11 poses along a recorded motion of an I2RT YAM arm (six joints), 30 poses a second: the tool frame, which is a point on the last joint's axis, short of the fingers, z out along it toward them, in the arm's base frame.
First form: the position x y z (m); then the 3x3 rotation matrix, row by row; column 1 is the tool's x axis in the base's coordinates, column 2 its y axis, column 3 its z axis. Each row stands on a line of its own.
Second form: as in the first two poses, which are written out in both.
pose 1, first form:
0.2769 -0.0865 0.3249
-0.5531 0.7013 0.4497
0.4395 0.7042 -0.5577
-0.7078 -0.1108 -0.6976
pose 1, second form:
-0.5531 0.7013 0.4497 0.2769
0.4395 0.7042 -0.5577 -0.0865
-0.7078 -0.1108 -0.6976 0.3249
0 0 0 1

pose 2, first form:
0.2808 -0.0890 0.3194
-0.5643 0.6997 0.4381
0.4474 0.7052 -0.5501
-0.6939 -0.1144 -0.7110
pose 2, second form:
-0.5643 0.6997 0.4381 0.2808
0.4474 0.7052 -0.5501 -0.0890
-0.6939 -0.1144 -0.7110 0.3194
0 0 0 1

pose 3, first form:
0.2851 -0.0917 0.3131
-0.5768 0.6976 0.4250
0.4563 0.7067 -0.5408
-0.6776 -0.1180 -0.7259
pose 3, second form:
-0.5768 0.6976 0.4250 0.2851
0.4563 0.7067 -0.5408 -0.0917
-0.6776 -0.1180 -0.7259 0.3131
0 0 0 1

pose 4, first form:
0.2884 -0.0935 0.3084
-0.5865 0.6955 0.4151
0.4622 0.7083 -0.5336
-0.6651 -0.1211 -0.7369
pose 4, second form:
-0.5865 0.6955 0.4151 0.2884
0.4622 0.7083 -0.5336 -0.0935
-0.6651 -0.1211 -0.7369 0.3084
0 0 0 1

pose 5, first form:
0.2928 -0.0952 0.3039
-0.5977 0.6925 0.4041
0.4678 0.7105 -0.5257
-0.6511 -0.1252 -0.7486
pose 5, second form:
-0.5977 0.6925 0.4041 0.2928
0.4678 0.7105 -0.5257 -0.0952
-0.6511 -0.1252 -0.7486 0.3039
0 0 0 1

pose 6, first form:
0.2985 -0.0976 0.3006
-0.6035 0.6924 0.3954
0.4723 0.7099 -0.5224
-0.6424 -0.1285 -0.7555
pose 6, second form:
-0.6035 0.6924 0.3954 0.2985
0.4723 0.7099 -0.5224 -0.0976
-0.6424 -0.1285 -0.7555 0.3006
0 0 0 1

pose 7, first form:
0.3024 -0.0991 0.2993
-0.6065 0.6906 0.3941
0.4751 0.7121 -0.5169
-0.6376 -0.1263 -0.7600
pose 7, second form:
-0.6065 0.6906 0.3941 0.3024
0.4751 0.7121 -0.5169 -0.0991
-0.6376 -0.1263 -0.7600 0.2993
0 0 0 1

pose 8, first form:
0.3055 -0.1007 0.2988
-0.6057 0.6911 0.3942
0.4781 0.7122 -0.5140
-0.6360 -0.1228 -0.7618
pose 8, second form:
-0.6057 0.6911 0.3942 0.3055
0.4781 0.7122 -0.5140 -0.1007
-0.6360 -0.1228 -0.7618 0.2988
0 0 0 1

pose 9, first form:
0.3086 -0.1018 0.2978
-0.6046 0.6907 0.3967
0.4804 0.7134 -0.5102
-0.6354 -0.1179 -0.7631
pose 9, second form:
-0.6046 0.6907 0.3967 0.3086
0.4804 0.7134 -0.5102 -0.1018
-0.6354 -0.1179 -0.7631 0.2978
0 0 0 1

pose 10, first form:
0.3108 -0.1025 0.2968
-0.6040 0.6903 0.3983
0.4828 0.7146 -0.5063
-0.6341 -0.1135 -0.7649
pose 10, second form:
-0.6040 0.6903 0.3983 0.3108
0.4828 0.7146 -0.5063 -0.1025
-0.6341 -0.1135 -0.7649 0.2968
0 0 0 1

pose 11, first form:
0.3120 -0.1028 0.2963
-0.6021 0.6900 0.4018
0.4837 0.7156 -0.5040
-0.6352 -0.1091 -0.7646
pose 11, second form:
-0.6021 0.6900 0.4018 0.3120
0.4837 0.7156 -0.5040 -0.1028
-0.6352 -0.1091 -0.7646 0.2963
0 0 0 1

